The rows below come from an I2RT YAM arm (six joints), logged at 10 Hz.
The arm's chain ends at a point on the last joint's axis. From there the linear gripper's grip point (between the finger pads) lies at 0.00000 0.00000 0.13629 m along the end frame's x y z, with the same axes.
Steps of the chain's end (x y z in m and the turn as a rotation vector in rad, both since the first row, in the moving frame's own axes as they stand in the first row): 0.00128 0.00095 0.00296 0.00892 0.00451 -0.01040; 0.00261 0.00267 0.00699 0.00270 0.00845 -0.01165; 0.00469 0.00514 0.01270 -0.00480 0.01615 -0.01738; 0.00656 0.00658 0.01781 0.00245 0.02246 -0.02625; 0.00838 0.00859 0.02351 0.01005 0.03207 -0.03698; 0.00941 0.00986 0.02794 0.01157 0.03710 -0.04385; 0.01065 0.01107 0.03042 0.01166 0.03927 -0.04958; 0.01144 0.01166 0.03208 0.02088 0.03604 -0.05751; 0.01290 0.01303 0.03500 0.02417 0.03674 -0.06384; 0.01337 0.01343 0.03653 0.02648 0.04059 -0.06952; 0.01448 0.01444 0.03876 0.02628 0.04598 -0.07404
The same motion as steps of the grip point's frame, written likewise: 0.00189 -0.00027 0.00295 0.00892 0.00451 -0.01040; 0.00376 0.00230 0.00698 0.00270 0.00845 -0.01165; 0.00690 0.00578 0.01268 -0.00480 0.01615 -0.01738; 0.00962 0.00621 0.01778 0.00245 0.02246 -0.02625; 0.01272 0.00714 0.02343 0.01005 0.03207 -0.03698; 0.01443 0.00817 0.02784 0.01157 0.03710 -0.04385; 0.01596 0.00935 0.03031 0.01166 0.03927 -0.04958; 0.01627 0.00868 0.03196 0.02088 0.03604 -0.05751; 0.01780 0.00958 0.03487 0.02417 0.03674 -0.06384; 0.01877 0.00963 0.03637 0.02648 0.04059 -0.06952; 0.02061 0.01063 0.03857 0.02628 0.04598 -0.07404
